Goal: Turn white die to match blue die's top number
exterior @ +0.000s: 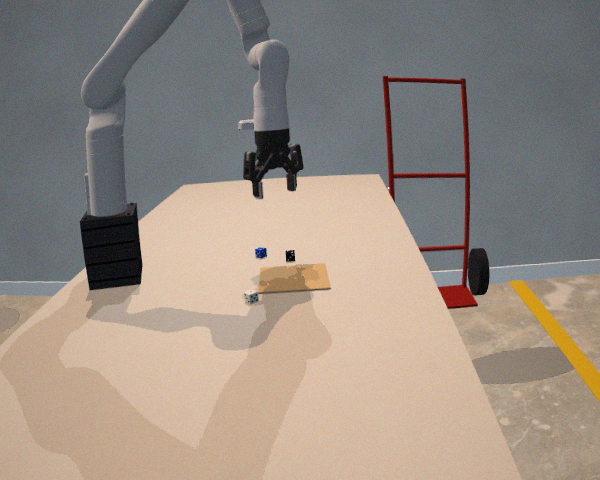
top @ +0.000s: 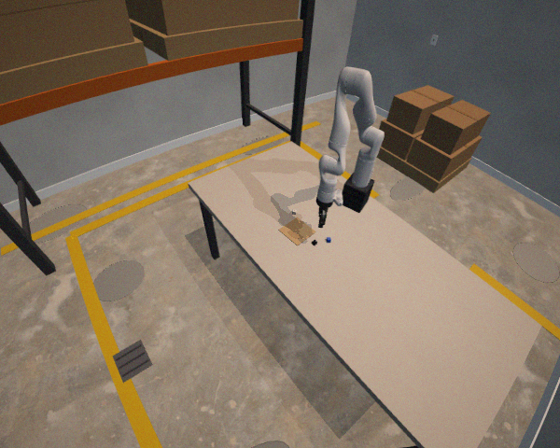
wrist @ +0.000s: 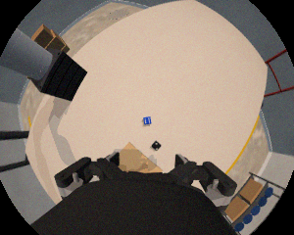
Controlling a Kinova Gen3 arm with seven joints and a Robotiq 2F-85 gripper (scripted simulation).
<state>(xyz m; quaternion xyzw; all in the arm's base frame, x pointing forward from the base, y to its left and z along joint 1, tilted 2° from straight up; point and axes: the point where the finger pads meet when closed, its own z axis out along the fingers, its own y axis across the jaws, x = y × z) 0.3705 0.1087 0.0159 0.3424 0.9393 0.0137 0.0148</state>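
Right now the white die is 220 mm to the right of my hand, 150 mm below it and 20 mm behind it. Round my hand: tan mat (160 mm below, 100 mm to the right, 40 mm ahead); blue die (150 mm below, 50 mm behind, 40 mm to the left); black die (150 mm below, 20 mm ahead, 10 mm to the left).
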